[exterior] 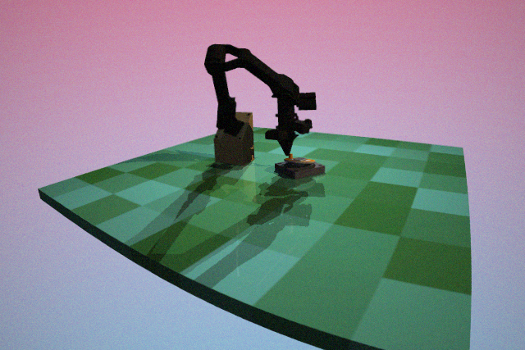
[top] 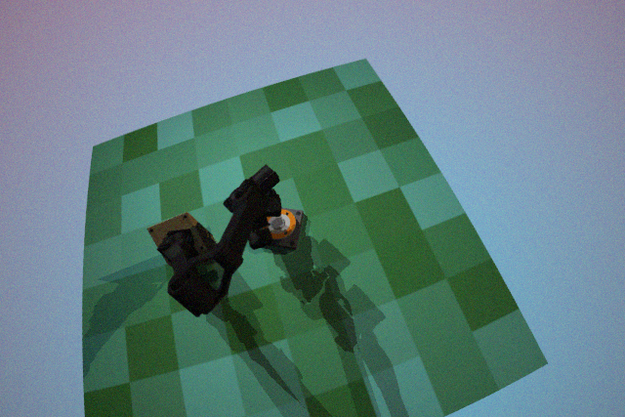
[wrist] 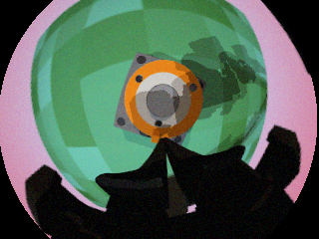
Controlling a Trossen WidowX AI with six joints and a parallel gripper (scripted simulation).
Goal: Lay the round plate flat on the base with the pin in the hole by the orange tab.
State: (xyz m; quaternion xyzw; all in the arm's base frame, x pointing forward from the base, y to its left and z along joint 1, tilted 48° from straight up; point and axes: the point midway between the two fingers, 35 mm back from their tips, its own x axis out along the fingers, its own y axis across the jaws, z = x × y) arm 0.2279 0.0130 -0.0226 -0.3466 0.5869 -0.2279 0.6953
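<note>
My gripper tip is 50 mm short of the dark square base and 20 mm above it.
</note>
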